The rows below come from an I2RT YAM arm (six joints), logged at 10 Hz.
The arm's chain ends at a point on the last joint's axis. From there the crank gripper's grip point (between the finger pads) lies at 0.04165 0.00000 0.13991 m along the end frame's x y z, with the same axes.
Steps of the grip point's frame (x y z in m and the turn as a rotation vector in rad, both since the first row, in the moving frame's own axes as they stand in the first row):
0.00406, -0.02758, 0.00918, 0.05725, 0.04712, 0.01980
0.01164, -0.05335, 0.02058, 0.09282, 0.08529, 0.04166
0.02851, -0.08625, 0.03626, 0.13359, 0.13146, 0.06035
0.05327, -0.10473, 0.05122, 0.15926, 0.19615, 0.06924
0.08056, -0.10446, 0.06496, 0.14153, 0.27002, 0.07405
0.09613, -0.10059, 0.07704, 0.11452, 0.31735, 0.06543
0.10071, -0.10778, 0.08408, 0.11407, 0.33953, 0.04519
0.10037, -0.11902, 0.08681, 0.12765, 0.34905, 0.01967
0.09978, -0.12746, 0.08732, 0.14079, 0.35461, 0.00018
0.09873, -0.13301, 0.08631, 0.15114, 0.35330, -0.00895
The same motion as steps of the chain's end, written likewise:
-0.00255, -0.02052, 0.01150, 0.05725, 0.04712, 0.01980
-0.00034, -0.04254, 0.02515, 0.09282, 0.08529, 0.04166
0.01011, -0.07110, 0.04398, 0.13359, 0.13146, 0.06035
0.02627, -0.08714, 0.06351, 0.15926, 0.19615, 0.06924
0.04429, -0.09019, 0.08225, 0.14153, 0.27002, 0.07405
0.05424, -0.08974, 0.09773, 0.11452, 0.31735, 0.06543
0.05629, -0.09587, 0.10669, 0.11407, 0.33953, 0.04519
0.05500, -0.10376, 0.11051, 0.12765, 0.34905, 0.01967
0.05395, -0.10928, 0.11179, 0.14079, 0.35461, 0.00018
0.05317, -0.11290, 0.11090, 0.15114, 0.35330, -0.00895

